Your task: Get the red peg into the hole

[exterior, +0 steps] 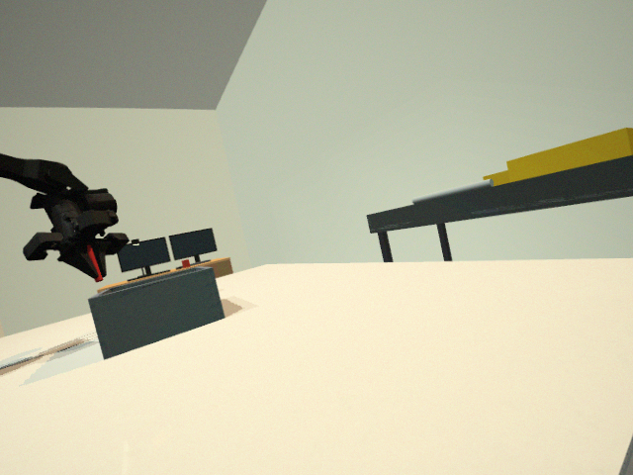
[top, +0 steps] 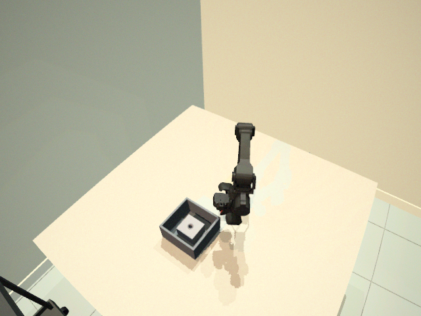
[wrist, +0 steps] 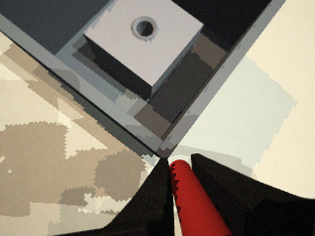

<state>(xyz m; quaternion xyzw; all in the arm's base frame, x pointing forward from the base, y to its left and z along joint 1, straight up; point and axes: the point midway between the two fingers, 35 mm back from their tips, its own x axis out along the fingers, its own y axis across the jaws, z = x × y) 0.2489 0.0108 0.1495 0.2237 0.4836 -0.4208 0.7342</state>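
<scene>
Now: gripper tip 110 mm to the left of the light grey plate, 80 mm short of it and 80 mm above it. The rest, counted from my gripper tip: grey box (110 mm to the right, 100 mm below, 80 mm ahead); then red peg (30 mm above, 10 mm to the left, 10 mm behind).
</scene>
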